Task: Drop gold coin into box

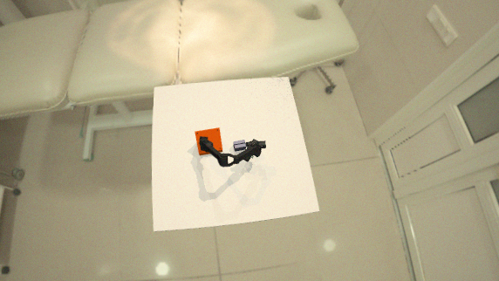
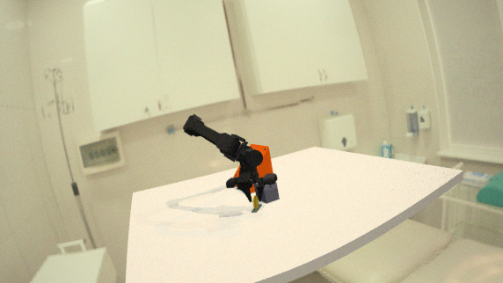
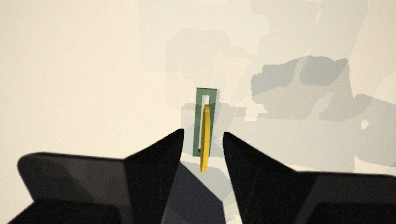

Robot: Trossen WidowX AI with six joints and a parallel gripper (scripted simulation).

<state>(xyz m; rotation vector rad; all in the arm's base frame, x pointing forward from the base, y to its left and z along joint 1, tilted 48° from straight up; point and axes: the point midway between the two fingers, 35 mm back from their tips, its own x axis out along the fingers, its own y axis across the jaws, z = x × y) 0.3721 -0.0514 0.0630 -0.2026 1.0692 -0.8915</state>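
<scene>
My gripper tip is now right at the gold coin.
</scene>
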